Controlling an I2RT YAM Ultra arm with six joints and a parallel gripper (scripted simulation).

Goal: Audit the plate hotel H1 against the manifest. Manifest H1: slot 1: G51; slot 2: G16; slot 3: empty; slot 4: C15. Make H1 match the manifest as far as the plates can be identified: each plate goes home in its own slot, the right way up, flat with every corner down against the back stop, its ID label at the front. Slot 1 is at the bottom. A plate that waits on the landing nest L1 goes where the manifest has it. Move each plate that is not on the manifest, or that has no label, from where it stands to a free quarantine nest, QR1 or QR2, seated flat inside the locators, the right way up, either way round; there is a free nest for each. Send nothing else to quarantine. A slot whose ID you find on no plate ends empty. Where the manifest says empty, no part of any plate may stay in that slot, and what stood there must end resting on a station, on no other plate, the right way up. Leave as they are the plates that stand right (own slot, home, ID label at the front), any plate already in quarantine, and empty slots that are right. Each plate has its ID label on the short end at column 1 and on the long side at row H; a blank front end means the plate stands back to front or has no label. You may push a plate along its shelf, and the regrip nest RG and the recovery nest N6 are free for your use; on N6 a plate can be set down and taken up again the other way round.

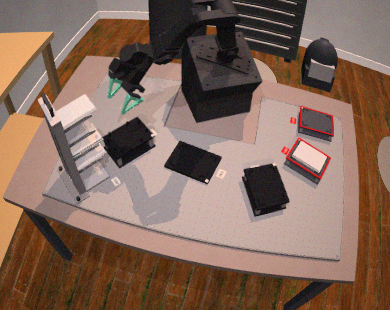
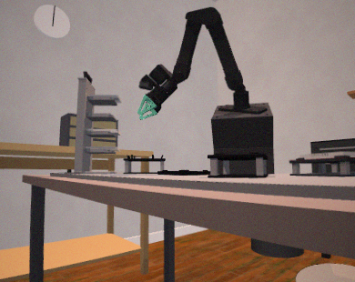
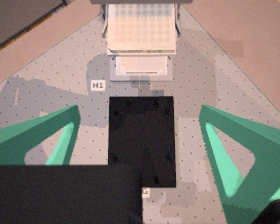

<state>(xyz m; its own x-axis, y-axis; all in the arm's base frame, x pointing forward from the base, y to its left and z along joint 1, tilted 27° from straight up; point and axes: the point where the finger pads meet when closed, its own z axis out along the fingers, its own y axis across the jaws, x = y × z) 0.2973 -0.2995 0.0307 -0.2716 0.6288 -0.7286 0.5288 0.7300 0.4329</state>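
Now: hand 19 cm above the black regrip nest, 2 cm past it and 1 cm to the right of it. The rest, counted from my hand: RG label: 24 cm below, 11 cm behind, 7 cm to the left; plate hotel H1: 19 cm ahead, 13 cm to the right, 6 cm below; H1 tag: 24 cm below, 14 cm ahead, 2 cm to the left.
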